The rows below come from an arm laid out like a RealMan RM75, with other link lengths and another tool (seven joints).
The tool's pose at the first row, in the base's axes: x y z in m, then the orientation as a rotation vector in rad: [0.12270, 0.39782, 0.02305, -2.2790, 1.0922, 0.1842]
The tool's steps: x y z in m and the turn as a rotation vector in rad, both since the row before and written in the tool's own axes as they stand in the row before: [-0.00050, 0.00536, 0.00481, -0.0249, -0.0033, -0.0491]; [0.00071, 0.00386, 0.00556, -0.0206, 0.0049, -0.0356]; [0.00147, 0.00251, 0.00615, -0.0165, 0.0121, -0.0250]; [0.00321, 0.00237, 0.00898, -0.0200, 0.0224, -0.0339]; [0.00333, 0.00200, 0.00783, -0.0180, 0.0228, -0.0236]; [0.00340, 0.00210, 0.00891, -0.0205, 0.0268, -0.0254]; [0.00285, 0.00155, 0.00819, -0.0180, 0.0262, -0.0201]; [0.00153, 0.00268, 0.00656, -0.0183, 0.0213, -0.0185]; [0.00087, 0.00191, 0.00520, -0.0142, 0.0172, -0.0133]
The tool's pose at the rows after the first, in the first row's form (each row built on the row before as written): [0.11898, 0.39831, 0.01688, -2.3243, 1.0366, 0.1828]; [0.11729, 0.39893, 0.01032, -2.3611, 0.9994, 0.1747]; [0.11718, 0.39996, 0.00360, -2.3911, 0.9772, 0.1599]; [0.11875, 0.40135, -0.00600, -2.4311, 0.9489, 0.1312]; [0.12069, 0.40204, -0.01449, -2.4643, 0.9325, 0.1043]; [0.12285, 0.40291, -0.02397, -2.5014, 0.9154, 0.0727]; [0.12499, 0.40385, -0.03246, -2.5333, 0.9038, 0.0419]; [0.12534, 0.40387, -0.03970, -2.5633, 0.8920, 0.0176]; [0.12554, 0.40407, -0.04530, -2.5861, 0.8842, -0.0020]
